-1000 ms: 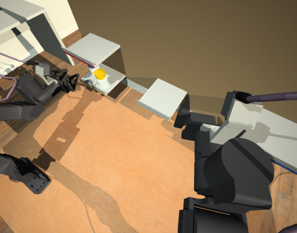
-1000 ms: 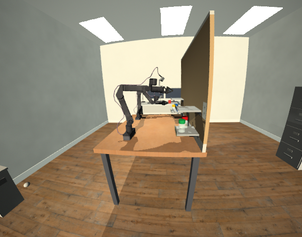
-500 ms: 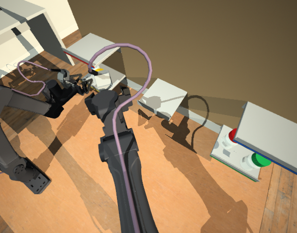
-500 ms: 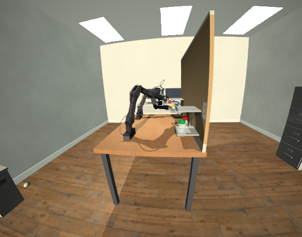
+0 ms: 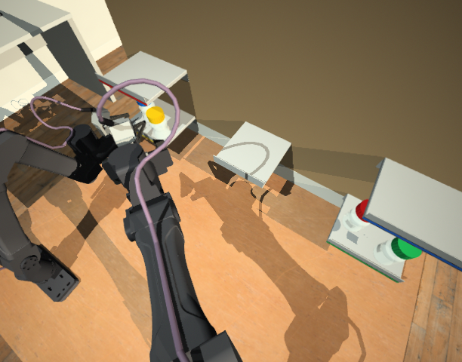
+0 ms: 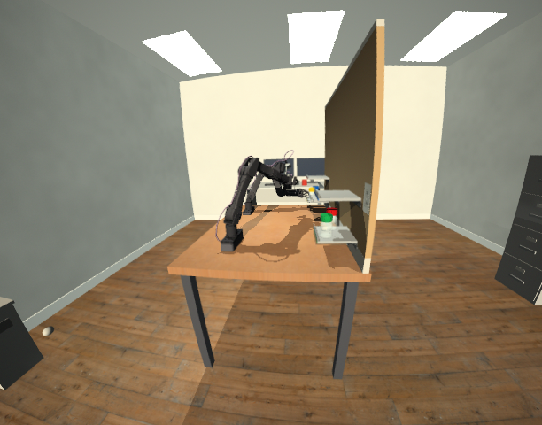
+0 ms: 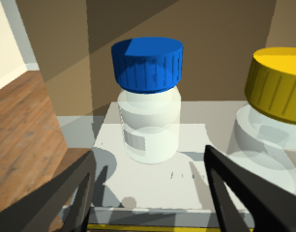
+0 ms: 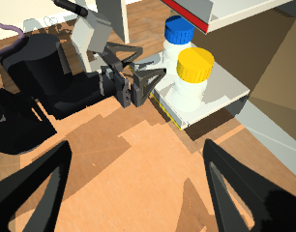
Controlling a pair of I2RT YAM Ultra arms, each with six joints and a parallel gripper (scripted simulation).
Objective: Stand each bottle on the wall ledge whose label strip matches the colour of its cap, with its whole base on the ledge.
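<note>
Right now the blue-capped bottle is 60 mm ahead of my left hand. From my left hand the other things lie so: yellow-capped bottle (20 mm ahead, 90 mm to the right); then red-capped bottle (770 mm to the right); then brown wall (130 mm ahead, 450 mm to the right, 310 mm above).
</note>
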